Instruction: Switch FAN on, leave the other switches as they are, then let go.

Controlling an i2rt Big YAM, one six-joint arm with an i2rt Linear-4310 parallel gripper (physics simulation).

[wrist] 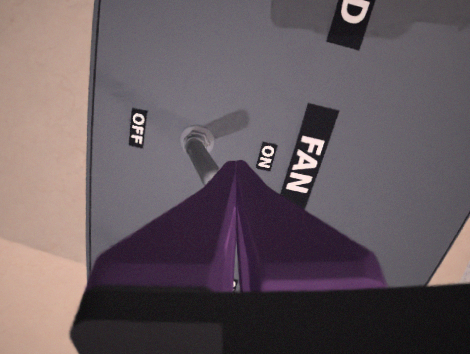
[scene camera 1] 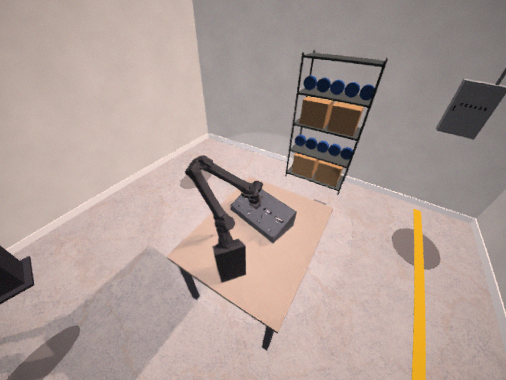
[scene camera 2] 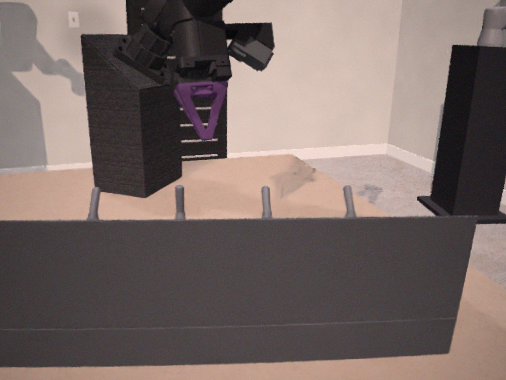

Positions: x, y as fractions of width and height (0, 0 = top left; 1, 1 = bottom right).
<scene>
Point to a dark grey switch box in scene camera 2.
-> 0.36, 0.77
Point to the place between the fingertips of the gripper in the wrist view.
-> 0.50, 0.50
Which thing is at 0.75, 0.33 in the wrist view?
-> A dark grey switch box.
</scene>
